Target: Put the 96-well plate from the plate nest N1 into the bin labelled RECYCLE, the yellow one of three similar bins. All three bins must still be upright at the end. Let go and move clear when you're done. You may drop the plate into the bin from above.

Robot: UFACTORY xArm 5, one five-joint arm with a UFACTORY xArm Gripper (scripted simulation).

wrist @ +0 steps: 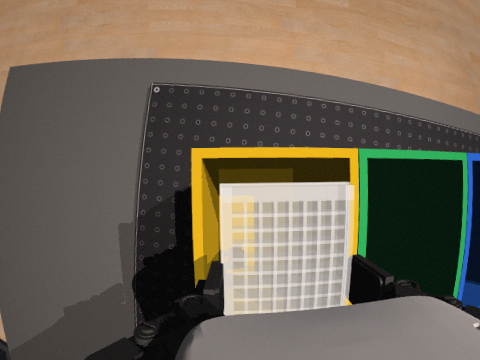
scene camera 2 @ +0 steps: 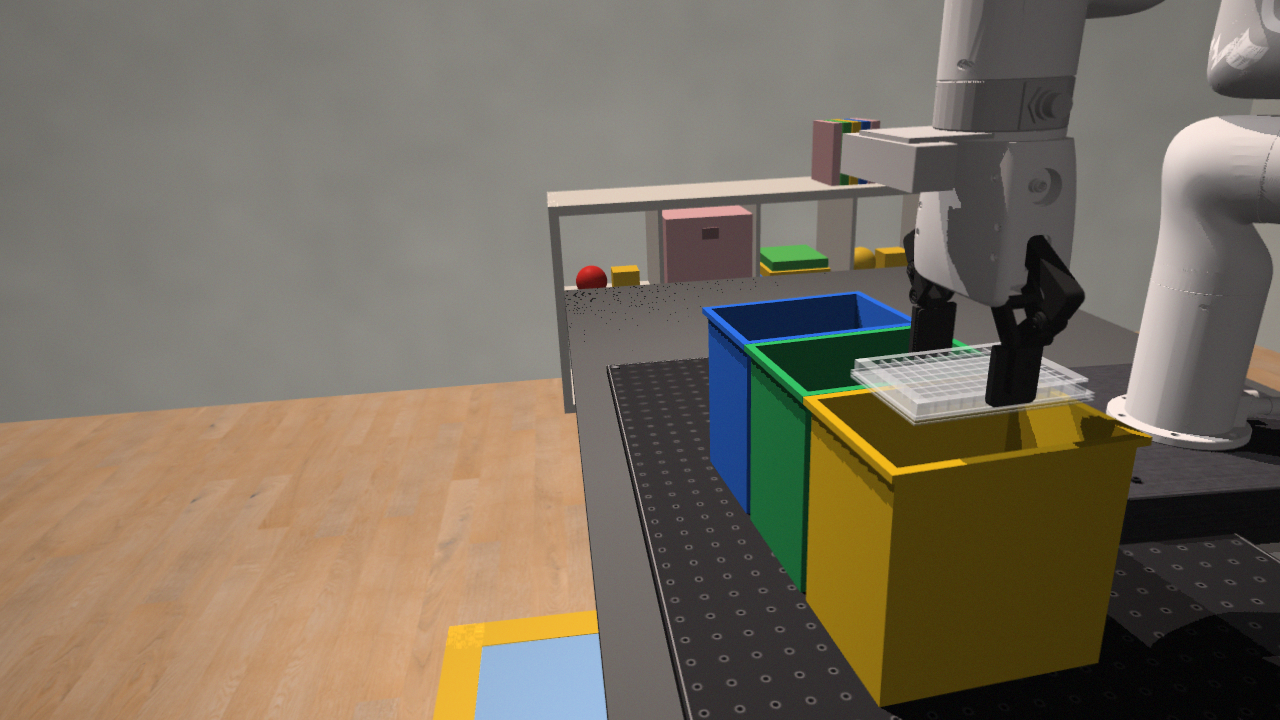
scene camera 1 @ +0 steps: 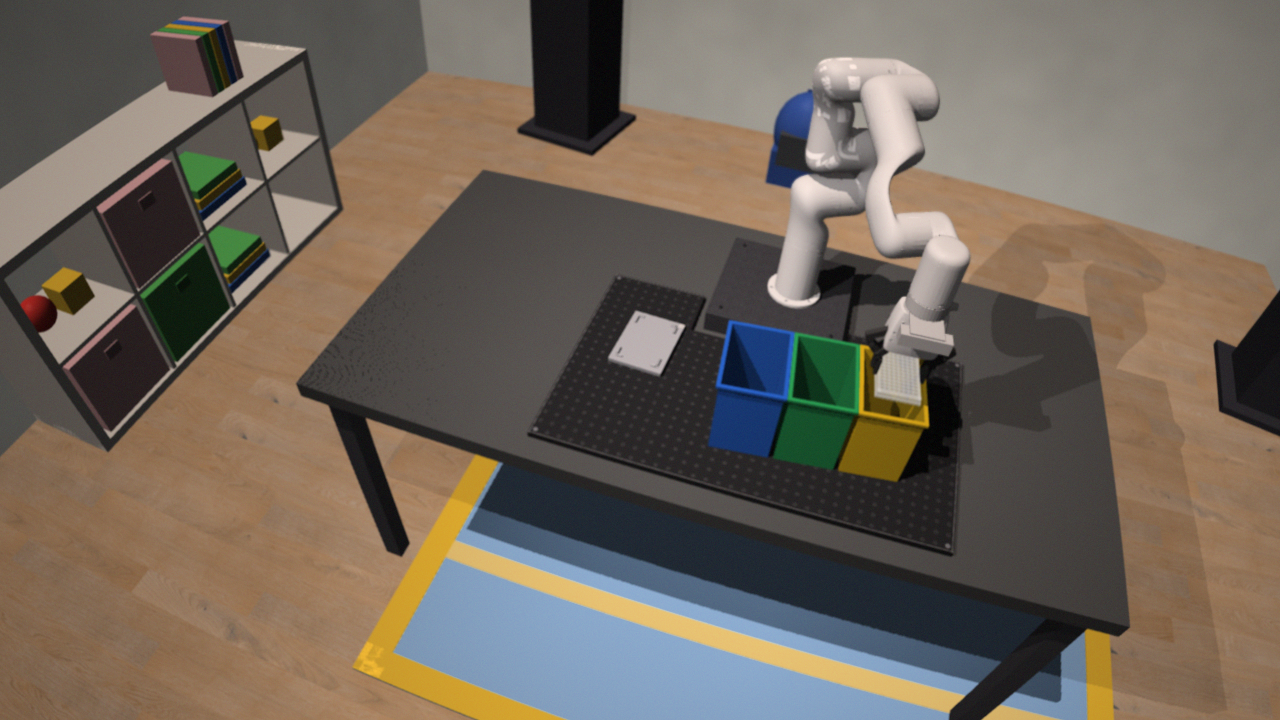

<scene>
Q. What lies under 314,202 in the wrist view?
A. A 96-well plate.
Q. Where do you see a yellow bin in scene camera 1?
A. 879,446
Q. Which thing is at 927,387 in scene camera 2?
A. A 96-well plate.
</scene>
